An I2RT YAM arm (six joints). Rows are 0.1 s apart.
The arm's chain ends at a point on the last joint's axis. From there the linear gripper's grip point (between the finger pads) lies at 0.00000 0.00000 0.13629 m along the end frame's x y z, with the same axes.
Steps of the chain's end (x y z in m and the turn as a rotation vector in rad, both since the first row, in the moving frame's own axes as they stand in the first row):
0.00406, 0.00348, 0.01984, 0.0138, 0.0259, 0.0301
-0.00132, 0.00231, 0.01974, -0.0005, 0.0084, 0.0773
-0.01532, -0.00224, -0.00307, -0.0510, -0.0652, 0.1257
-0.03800, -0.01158, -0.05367, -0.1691, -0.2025, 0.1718
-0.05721, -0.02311, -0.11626, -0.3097, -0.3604, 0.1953
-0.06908, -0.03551, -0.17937, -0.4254, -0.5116, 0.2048
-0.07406, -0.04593, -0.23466, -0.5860, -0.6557, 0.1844
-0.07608, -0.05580, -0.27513, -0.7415, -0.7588, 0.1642
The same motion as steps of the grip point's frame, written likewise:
0.00762, 0.00165, 0.01978, 0.0138, 0.0259, 0.0301
-0.00018, 0.00242, 0.01974, -0.0005, 0.0084, 0.0773
-0.02461, 0.00413, -0.00354, -0.0510, -0.0652, 0.1257
-0.06711, 0.00874, -0.05837, -0.1691, -0.2025, 0.1718
-0.10823, 0.01257, -0.13131, -0.3097, -0.3604, 0.1953
-0.13901, 0.01104, -0.20834, -0.4254, -0.5116, 0.2048
-0.15876, 0.01592, -0.28391, -0.5860, -0.6557, 0.1844
-0.16828, 0.01923, -0.34474, -0.7415, -0.7588, 0.1642

